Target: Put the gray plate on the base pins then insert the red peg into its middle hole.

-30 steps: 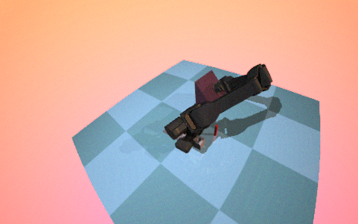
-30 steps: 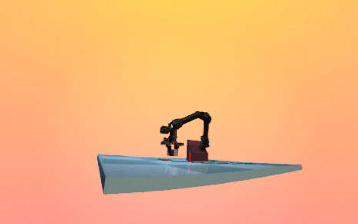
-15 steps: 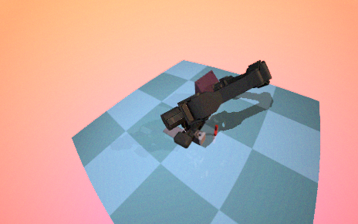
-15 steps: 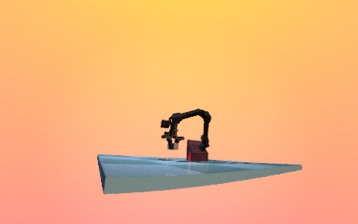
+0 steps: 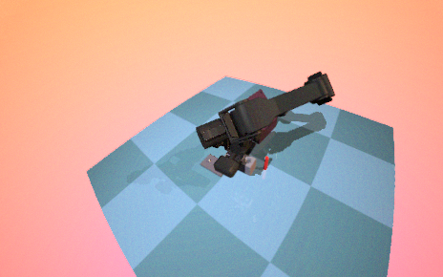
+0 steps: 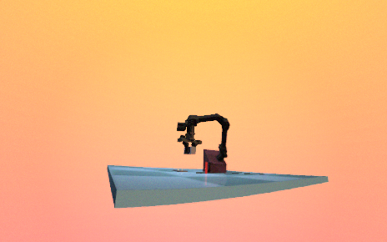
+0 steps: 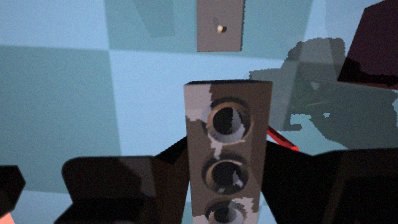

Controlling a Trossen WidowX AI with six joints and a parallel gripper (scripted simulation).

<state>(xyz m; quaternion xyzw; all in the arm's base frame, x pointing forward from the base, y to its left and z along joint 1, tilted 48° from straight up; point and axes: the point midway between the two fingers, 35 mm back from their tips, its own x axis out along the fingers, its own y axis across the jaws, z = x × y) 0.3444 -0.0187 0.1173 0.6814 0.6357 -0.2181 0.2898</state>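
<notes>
The red peg is 12 cm behind my gripper tip, 10 cm below it and 5 cm to the left of it. The rest, counted from my gripper tip: gray plate: 3 cm above.
</notes>
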